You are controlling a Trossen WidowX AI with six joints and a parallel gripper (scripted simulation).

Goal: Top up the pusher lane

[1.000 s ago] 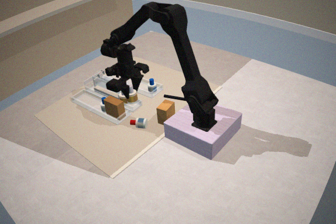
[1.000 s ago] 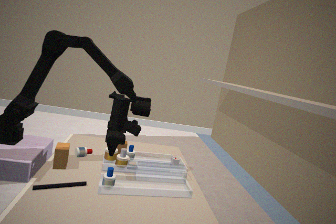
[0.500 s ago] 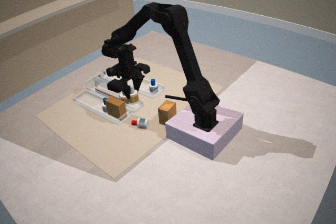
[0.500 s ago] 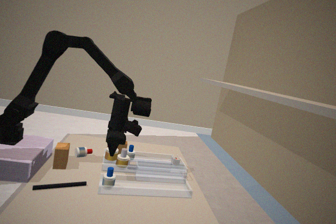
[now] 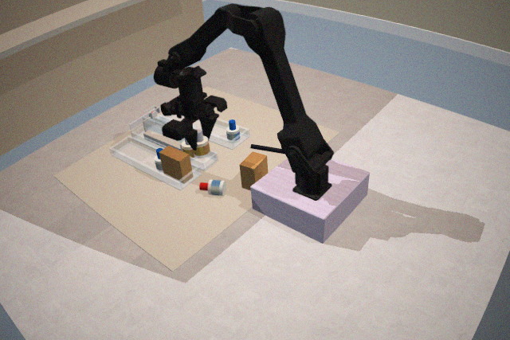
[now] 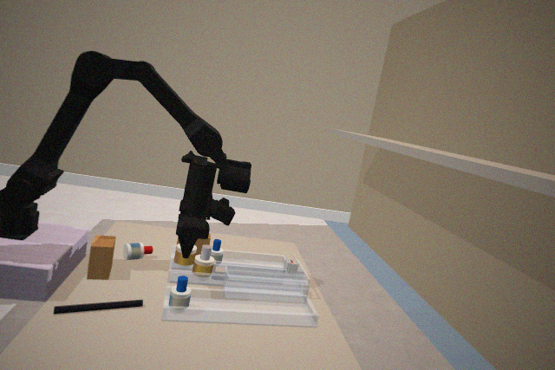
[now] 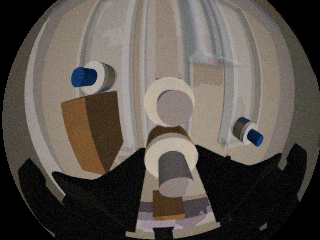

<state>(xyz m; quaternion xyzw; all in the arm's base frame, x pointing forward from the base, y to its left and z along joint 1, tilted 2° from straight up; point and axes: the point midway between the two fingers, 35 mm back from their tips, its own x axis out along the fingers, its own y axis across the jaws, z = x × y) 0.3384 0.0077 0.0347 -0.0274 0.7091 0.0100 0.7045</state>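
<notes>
Now: gripper tip 8 cm to the right of the brown box, 2 cm above it and 1 cm short of it. Also, from my gripper tip: black rod 15 cm to the right, 13 cm behind, 5 cm below; clear lane 15 cm ahead, 4 cm below, 2 cm to the right.
</notes>
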